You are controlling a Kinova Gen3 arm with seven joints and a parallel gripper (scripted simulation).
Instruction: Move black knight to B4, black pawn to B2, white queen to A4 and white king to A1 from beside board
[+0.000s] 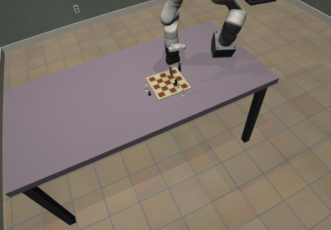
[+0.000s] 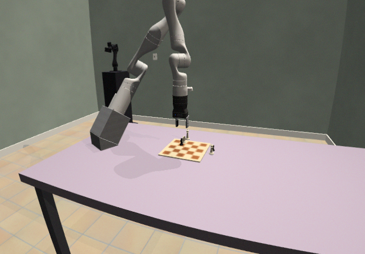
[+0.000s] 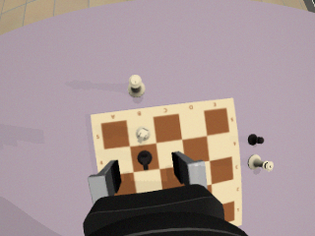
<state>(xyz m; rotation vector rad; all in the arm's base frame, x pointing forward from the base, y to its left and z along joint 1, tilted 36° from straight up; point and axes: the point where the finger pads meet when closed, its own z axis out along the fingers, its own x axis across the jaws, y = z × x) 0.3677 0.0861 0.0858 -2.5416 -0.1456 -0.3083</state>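
The black pawn is 180 mm ahead of my hand, 20 mm to the left of it and 110 mm below it. The rest, counted from my hand: chessboard (40 mm ahead, 40 mm to the right, 120 mm below); black knight (10 mm to the right, 110 mm below).
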